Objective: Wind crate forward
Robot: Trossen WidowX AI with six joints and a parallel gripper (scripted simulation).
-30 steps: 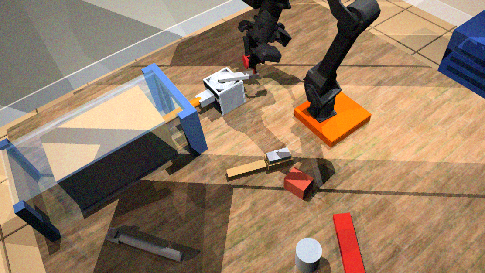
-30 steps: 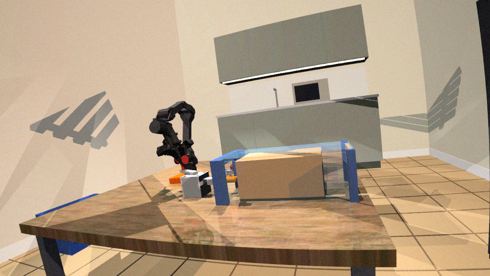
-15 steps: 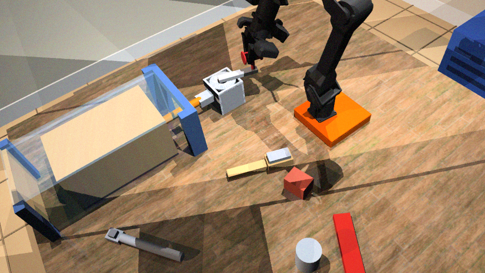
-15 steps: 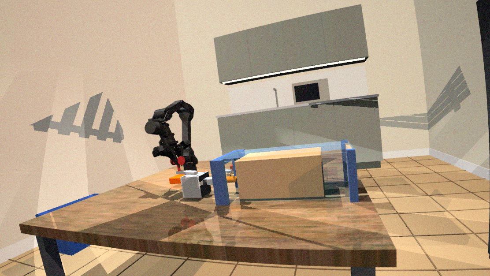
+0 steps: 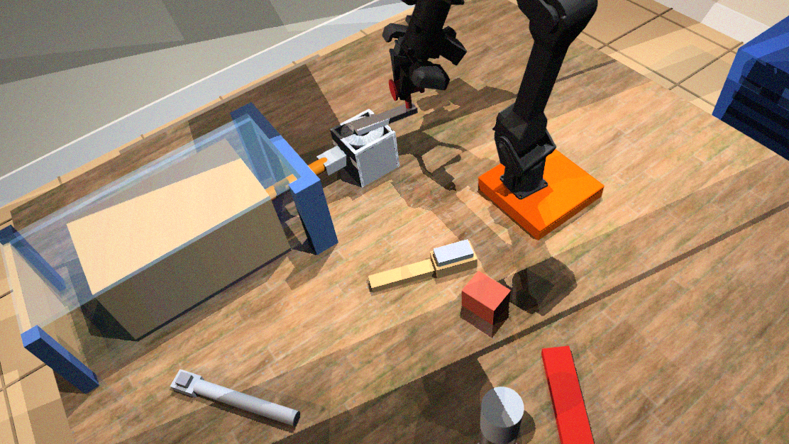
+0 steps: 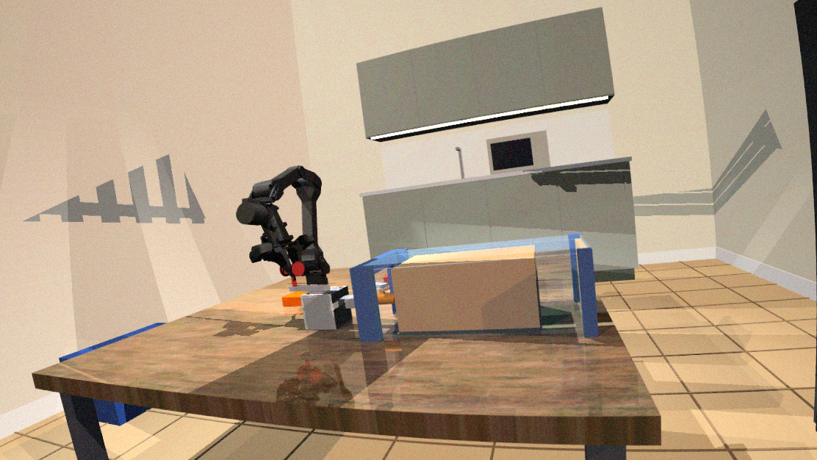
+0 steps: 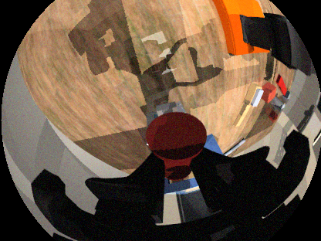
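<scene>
Right now my gripper tip is 20 mm short of the winch handle and 30 mm above it. The rest, counted from my gripper tip: red knob (10 mm behind); wooden brush (120 mm ahead, 280 mm to the left, 110 mm below); grey winch (70 mm ahead, 10 mm to the right, 100 mm below).
</scene>
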